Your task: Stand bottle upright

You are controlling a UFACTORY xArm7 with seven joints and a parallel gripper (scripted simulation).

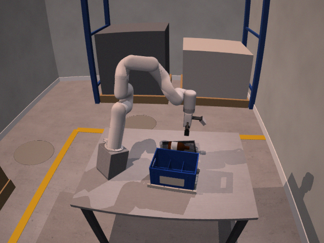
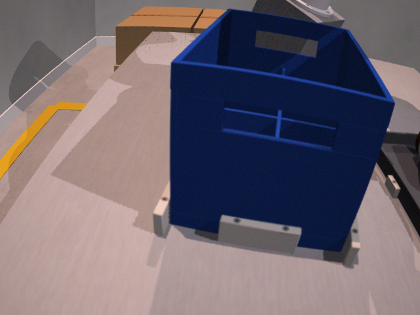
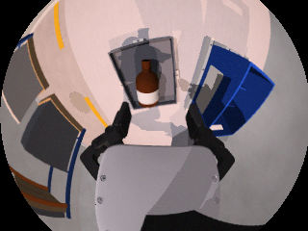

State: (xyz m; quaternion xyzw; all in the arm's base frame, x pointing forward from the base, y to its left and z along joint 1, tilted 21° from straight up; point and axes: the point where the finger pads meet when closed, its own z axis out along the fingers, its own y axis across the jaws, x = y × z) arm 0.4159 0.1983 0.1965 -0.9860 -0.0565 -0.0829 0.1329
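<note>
Now: the brown bottle 180 mm below my hand, 60 mm behind it and 20 mm to the left of it. Round my hand: blue crate 250 mm to the right, 140 mm below, 10 mm behind; tray 210 mm below, 50 mm behind, 20 mm to the left.
</note>
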